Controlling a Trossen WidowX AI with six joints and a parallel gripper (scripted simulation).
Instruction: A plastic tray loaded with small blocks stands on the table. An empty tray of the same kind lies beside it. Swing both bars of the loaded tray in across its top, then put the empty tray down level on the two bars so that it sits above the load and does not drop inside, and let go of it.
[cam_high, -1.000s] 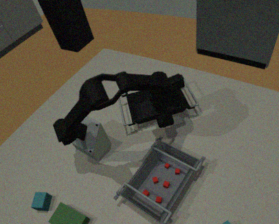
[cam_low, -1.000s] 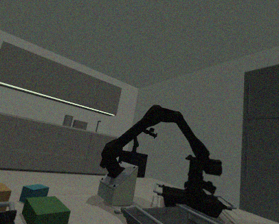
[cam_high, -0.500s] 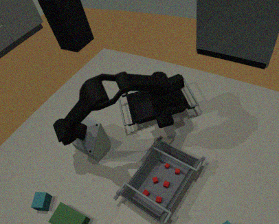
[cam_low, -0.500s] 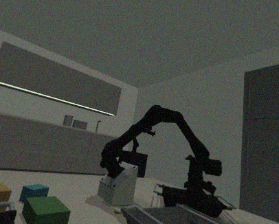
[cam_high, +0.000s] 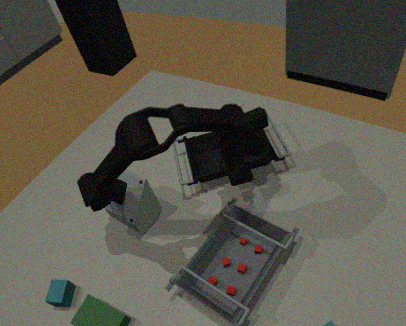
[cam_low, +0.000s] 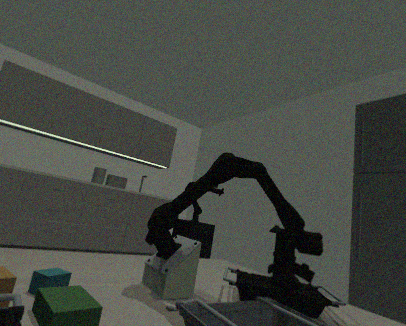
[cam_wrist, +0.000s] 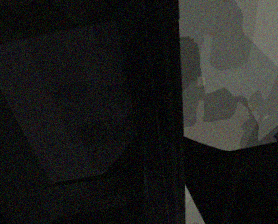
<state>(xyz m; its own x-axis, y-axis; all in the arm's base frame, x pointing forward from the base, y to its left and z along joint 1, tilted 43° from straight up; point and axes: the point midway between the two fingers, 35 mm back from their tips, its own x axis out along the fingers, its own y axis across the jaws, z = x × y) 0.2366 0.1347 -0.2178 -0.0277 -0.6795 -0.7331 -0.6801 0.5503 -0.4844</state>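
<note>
The dark tray is 5 cm to the left of my gripper tip, 5 cm behind it and 3 cm above it. The rest, counted from my gripper tip: green block 54 cm to the right, 9 cm behind, 1 cm above.
</note>
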